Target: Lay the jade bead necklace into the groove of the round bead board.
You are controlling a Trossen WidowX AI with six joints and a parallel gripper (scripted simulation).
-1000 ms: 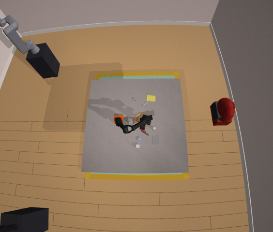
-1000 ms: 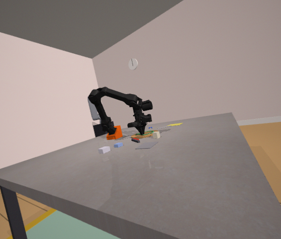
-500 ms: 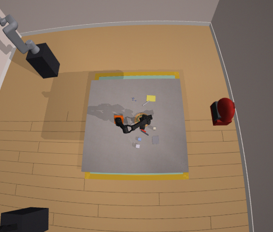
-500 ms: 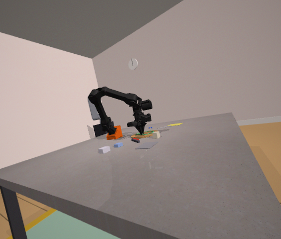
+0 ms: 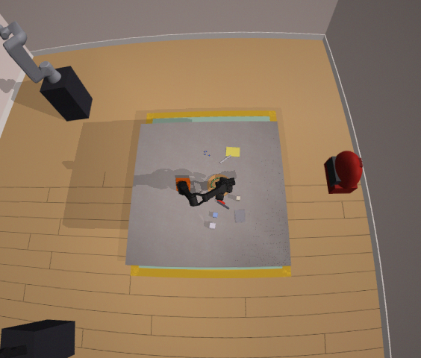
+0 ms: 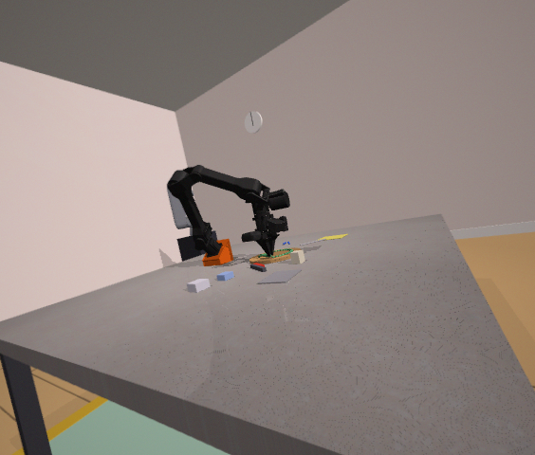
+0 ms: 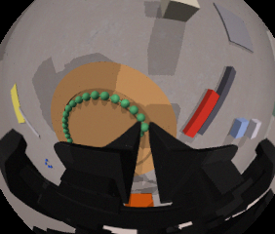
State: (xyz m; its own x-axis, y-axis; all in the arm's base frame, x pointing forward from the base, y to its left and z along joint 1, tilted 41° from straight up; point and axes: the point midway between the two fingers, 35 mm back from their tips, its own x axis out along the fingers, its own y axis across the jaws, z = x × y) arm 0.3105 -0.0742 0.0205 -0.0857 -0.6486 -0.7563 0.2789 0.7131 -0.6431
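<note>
Right now the round wooden bead board is 60 mm to the left of my gripper tip, 20 mm behind it and 10 mm below it. The rest, counted from my gripper tip: beige cube: 130 mm ahead, 70 mm to the right; then red-handled tool: 90 mm to the right, 10 mm below; then blue block: 190 mm to the right, 60 mm behind, 10 mm below.
</note>
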